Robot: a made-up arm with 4 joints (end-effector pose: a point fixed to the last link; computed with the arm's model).
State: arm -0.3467 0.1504 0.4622 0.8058
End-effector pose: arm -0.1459 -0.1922 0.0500 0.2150 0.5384 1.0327
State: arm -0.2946 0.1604 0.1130 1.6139
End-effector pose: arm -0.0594 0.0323 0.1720 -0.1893 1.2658 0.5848
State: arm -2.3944 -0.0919 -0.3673 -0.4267
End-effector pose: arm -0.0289 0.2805 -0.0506 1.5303 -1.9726 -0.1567
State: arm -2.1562 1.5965 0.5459 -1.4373
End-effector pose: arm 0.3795 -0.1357 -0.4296 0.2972 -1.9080 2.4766
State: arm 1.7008 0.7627 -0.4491 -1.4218
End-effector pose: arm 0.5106 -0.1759 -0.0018 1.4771 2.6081 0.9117
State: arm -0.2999 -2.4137 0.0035 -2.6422
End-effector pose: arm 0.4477 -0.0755 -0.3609 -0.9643 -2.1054 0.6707
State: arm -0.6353 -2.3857 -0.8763 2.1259
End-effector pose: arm 0.2405 -0.3752 0.1201 2.6345 1.0644 -0.4140
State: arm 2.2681 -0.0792 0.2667 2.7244
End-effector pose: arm -0.0371 -0.3808 -0.1409 -2.7955 -0.4100 0.2384
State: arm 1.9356 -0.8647 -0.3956 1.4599
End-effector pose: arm -0.1828 0.1033 0.0450 -1.5255 1.6344 0.4222
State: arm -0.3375 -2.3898 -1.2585 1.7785
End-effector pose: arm 0.1286 -0.3068 0.1738 2.5393 0.7066 -0.1137
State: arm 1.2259 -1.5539 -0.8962 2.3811
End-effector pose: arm 0.1361 0.3454 -0.0734 -0.5756 2.3556 -0.4474
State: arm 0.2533 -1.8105 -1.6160 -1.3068
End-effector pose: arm -0.0601 0.3237 0.1235 1.8451 -1.8499 -0.5040
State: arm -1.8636 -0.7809 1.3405 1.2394
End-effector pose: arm 0.3433 0.0538 0.0801 0.8216 0.4865 -1.5319
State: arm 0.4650 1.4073 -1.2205 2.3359
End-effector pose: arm -0.1044 -0.0577 0.1676 2.4298 -0.9704 -0.4548
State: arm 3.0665 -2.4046 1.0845 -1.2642
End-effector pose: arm 0.4690 -0.1874 0.0252 0.5903 -0.0343 -2.6039
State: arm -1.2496 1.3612 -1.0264 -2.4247
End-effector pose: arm -0.2557 -0.0773 -0.2289 -2.4035 1.2196 -0.4088
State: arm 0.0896 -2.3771 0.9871 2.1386
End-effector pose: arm 0.4909 -0.0504 -0.1468 0.3771 1.0913 -2.2664
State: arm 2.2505 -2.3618 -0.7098 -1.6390
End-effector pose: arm -0.1266 -0.2308 -0.4653 1.4160 -0.8306 1.8631
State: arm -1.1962 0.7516 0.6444 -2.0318
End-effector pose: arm 0.3570 0.0489 -0.4005 -0.7312 1.6958 -1.9328
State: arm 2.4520 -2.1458 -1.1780 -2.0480
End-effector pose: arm -0.2520 -0.2047 -0.3869 1.9192 -0.8335 1.4914
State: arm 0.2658 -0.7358 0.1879 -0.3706
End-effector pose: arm -0.1805 -0.2603 -0.1068 0.8630 0.0264 1.2800
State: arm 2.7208 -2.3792 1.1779 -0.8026
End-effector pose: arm 0.3157 -0.3818 0.0168 -1.1488 -0.3030 2.7348
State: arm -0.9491 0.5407 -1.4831 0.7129
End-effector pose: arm 0.2544 -0.4061 0.0921 1.6427 1.7896 1.3056
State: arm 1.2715 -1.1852 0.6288 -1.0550
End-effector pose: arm 0.1489 -0.4273 -0.1925 0.4319 0.0058 2.3644
